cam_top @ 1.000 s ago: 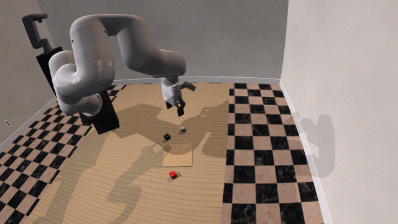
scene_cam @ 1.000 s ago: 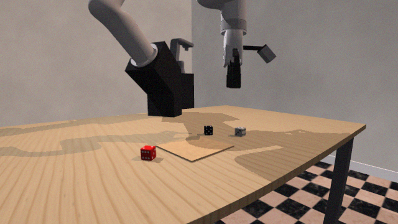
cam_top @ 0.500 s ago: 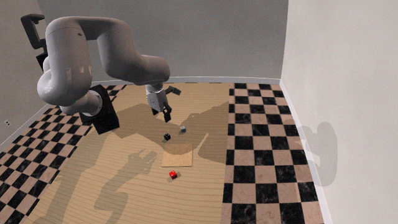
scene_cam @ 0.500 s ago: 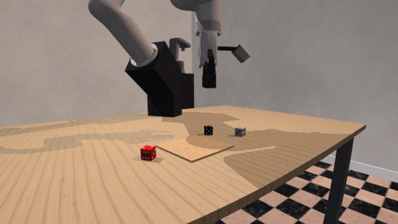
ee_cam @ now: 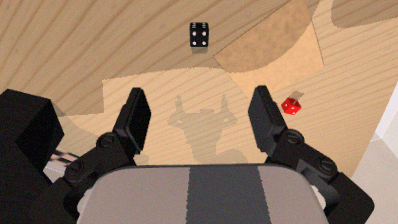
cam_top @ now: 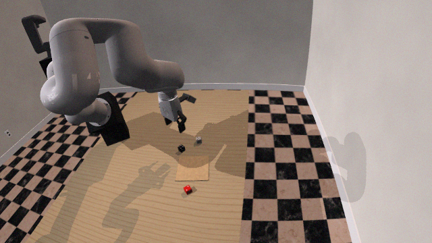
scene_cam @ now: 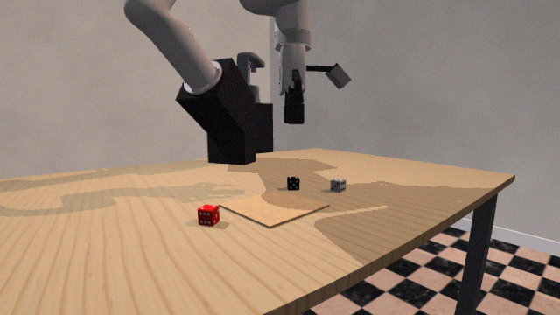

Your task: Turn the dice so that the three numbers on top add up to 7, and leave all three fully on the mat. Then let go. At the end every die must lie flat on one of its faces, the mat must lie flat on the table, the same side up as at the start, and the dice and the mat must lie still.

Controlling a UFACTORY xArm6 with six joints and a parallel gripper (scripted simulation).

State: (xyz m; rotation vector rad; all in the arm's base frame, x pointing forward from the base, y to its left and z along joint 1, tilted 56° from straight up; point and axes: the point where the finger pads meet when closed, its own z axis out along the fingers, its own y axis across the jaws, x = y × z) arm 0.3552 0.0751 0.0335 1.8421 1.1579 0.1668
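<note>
The black die lies 140 mm below my hand. From my hand the other things lie so: white die (80 mm ahead, 50 mm to the left, 140 mm below); then tan mat (60 mm ahead, 120 mm to the right, 150 mm below); then red die (50 mm ahead, 240 mm to the right, 140 mm below).
</note>
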